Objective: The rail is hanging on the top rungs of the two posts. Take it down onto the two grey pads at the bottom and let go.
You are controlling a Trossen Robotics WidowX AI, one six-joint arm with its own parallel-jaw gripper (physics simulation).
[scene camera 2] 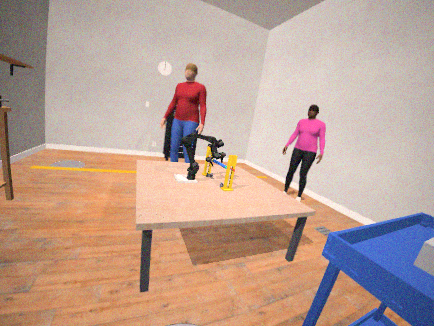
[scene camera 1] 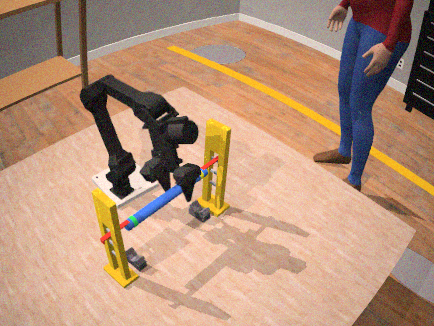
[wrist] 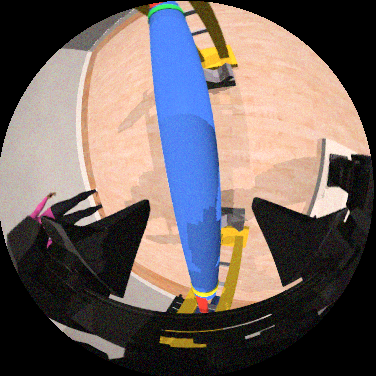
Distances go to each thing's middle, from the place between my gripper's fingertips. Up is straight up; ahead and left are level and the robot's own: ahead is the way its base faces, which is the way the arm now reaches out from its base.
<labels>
Now: the blue rail (wrist: 184, 115) 10 mm behind my hand, 40 mm to the right of it and 30 mm above it.
</labels>
